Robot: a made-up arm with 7 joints.
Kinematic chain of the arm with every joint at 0, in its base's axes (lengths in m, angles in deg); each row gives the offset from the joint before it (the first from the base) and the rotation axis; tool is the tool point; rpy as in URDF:
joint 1: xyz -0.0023 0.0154 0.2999 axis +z
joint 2: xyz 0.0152 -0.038 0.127 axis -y
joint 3: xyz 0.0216 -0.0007 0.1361 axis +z
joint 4: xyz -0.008 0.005 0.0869 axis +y
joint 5: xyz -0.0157 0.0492 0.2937 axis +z
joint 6: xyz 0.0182 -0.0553 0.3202 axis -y
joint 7: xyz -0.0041 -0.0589 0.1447 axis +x
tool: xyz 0.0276 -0.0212 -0.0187 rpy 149 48.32 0.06
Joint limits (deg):
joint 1: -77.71..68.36
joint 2: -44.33..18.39
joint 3: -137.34..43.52
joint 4: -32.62..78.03
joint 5: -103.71..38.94
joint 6: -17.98..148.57
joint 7: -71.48..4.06
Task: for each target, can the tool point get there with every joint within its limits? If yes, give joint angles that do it. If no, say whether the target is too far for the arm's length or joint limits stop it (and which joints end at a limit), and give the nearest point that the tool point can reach.
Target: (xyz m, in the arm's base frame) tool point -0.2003 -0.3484 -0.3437
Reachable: no: joint limits stop it (at a limit: joint 1, joint 2, joint 4, joint 5, joint 6) | nearest point -0.1114 -0.7361 0.0830 | short by 0.583 m
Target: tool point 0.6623 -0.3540 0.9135
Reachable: yes | joints 39.80 -13.74 -72.82 64.47 24.09 29.54 -37.98
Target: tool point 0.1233 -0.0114 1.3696
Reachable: yes | joints -38.12 6.39 29.50 29.98 -38.71 53.26 -28.68
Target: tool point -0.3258 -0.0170 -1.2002
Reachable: no: too far | nearest point -0.0752 -0.7423 0.0710 | short by 1.485 m
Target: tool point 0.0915 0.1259 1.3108
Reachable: yes | joints -37.14 3.23 -96.00 1.40 -33.85 82.55 -32.26
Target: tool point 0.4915 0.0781 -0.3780
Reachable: no: joint limits stop it (at a limit: joint 2, joint 4, joint 5, joint 6) | nearest point 0.7348 0.1090 0.0535 | short by 0.496 m
